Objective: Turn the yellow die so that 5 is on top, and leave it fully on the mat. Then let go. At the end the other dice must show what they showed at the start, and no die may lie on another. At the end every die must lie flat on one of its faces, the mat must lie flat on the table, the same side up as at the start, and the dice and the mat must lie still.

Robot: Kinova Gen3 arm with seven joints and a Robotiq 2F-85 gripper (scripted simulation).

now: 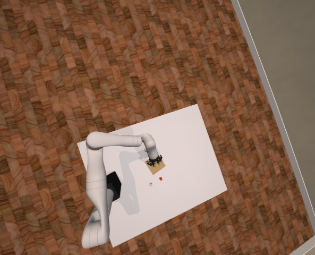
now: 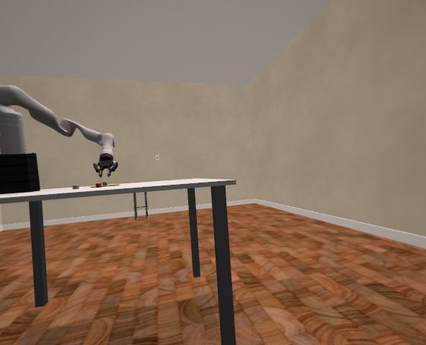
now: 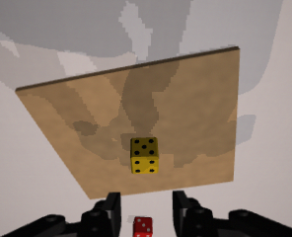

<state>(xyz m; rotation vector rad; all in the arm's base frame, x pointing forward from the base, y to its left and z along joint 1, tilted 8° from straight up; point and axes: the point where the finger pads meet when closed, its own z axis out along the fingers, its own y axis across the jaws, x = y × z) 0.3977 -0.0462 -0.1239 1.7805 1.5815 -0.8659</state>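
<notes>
The yellow die is 60 mm below my hand and 20 mm to the right of it. From my hand the other things lie so: white die (150 mm to the right, 120 mm behind, 60 mm below); then tan mat (70 mm below, 20 mm to the right); then red die (150 mm to the right, 60 mm below, 20 mm behind).
</notes>
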